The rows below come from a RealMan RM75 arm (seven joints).
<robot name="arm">
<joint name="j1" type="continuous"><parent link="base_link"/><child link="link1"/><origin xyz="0.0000 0.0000 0.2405" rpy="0.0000 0.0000 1.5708"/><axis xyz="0 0 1"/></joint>
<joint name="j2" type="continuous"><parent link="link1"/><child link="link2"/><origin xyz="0.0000 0.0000 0.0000" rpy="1.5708 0.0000 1.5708"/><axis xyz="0 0 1"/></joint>
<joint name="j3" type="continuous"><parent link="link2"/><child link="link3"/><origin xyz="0.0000 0.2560 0.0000" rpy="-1.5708 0.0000 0.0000"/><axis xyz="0 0 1"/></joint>
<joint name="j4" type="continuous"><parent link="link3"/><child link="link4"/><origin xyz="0.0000 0.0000 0.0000" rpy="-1.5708 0.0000 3.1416"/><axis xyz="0 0 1"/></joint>
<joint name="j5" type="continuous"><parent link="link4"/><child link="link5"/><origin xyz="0.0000 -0.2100 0.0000" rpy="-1.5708 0.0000 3.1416"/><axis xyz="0 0 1"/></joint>
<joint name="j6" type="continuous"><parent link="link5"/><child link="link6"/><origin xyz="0.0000 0.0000 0.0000" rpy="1.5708 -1.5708 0.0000"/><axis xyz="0 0 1"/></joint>
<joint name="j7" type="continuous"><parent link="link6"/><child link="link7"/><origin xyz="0.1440 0.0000 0.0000" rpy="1.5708 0.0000 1.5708"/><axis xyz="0 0 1"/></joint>
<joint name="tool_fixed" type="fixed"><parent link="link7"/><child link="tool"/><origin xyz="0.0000 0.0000 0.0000" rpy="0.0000 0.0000 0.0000"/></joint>
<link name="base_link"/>
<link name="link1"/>
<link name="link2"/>
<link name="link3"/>
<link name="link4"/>
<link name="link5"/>
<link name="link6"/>
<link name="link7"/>
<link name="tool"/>
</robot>
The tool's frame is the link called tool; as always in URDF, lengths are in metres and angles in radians. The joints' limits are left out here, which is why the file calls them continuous.
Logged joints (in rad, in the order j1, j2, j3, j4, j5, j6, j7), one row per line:
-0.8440 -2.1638 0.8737 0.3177 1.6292 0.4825 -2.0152
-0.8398 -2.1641 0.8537 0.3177 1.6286 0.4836 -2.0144
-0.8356 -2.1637 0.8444 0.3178 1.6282 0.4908 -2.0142
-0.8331 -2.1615 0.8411 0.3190 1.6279 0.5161 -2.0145
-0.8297 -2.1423 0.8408 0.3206 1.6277 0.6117 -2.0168
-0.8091 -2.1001 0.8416 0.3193 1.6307 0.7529 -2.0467
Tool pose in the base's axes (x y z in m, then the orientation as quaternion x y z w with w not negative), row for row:
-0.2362 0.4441 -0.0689 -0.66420 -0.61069 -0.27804 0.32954
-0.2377 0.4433 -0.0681 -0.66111 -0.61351 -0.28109 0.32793
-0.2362 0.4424 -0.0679 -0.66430 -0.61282 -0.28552 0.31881
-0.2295 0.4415 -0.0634 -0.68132 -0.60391 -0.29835 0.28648
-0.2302 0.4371 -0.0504 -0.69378 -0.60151 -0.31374 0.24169
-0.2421 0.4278 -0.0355 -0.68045 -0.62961 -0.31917 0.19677
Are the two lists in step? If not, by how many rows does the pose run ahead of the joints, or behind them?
The pose runs 1 row ahead of the joints: the pose in row i belongs to the joints in row i + 1.
